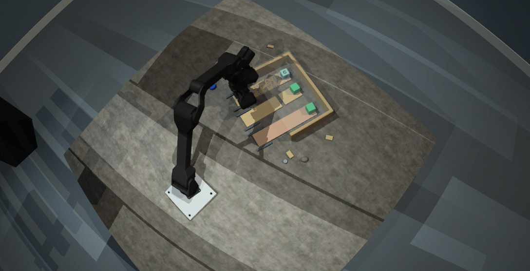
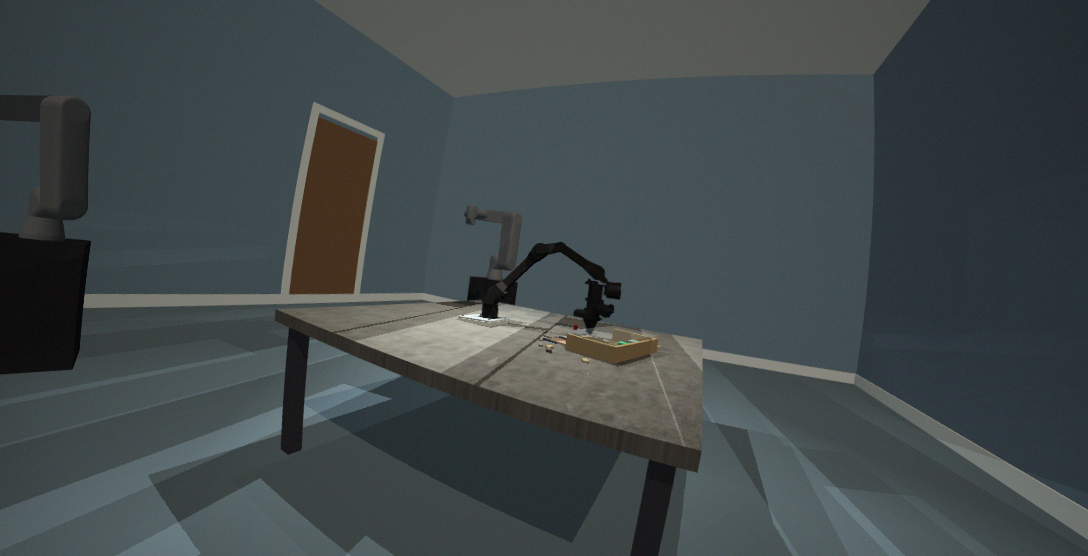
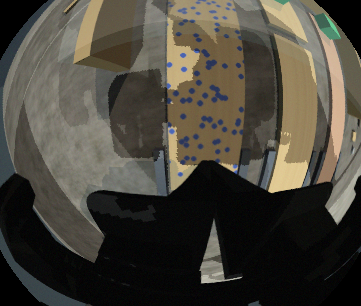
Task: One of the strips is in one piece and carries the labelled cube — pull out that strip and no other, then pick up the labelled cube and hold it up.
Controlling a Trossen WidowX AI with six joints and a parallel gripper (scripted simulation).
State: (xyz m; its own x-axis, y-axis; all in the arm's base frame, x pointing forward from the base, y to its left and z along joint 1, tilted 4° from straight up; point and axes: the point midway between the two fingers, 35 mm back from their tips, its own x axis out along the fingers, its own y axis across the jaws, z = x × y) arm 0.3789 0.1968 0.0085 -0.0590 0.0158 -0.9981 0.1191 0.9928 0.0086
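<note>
Now: gripper tip 13 cm past the small red thing, 11 cm to the right of it and 1 cm above it. The rest, counted from my gripper tip: brown disc (35 cm to the right, 4 cm ahead, 1 cm below); then blue disc (13 cm to the left, 7 cm behind, 1 cm below).
</note>
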